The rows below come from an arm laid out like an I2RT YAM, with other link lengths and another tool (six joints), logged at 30 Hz.
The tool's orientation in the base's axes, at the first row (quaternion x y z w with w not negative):
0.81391 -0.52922 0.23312 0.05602
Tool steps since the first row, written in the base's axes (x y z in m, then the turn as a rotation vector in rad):
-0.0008 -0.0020 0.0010 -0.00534 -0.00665 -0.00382
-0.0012 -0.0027 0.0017 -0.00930 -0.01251 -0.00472
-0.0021 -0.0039 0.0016 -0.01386 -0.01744 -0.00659
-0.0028 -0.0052 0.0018 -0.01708 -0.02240 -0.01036
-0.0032 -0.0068 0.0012 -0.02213 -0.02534 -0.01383
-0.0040 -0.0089 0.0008 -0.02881 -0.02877 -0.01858
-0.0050 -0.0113 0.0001 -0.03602 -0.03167 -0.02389
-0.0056 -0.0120 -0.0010 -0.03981 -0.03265 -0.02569
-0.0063 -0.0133 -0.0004 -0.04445 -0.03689 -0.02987
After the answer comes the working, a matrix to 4 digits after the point.
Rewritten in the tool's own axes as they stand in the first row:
0.0018 0.0014 -0.0005 0.00211 0.00822 0.00392
0.0026 0.0020 -0.0010 0.00530 0.01441 0.00543
0.0033 0.0033 -0.0008 0.00709 0.02089 0.00729
0.0042 0.0045 -0.0007 0.00851 0.02648 0.01127
0.0051 0.0056 0.0002 0.00777 0.03278 0.01372
0.0065 0.0073 0.0010 0.00634 0.04094 0.01694
0.0078 0.0093 0.0021 0.00404 0.04942 0.02031
0.0077 0.0103 0.0031 0.00282 0.05349 0.02102
0.0088 0.0114 0.0028 0.00299 0.06009 0.02467

The tool's axes in the first row as the columns of a matrix, in the base's axes (rounded; the answer above uses it unrounded):
0.3312 -0.8876 0.3202
-0.8354 -0.4336 -0.3379
0.4388 -0.1556 -0.8850

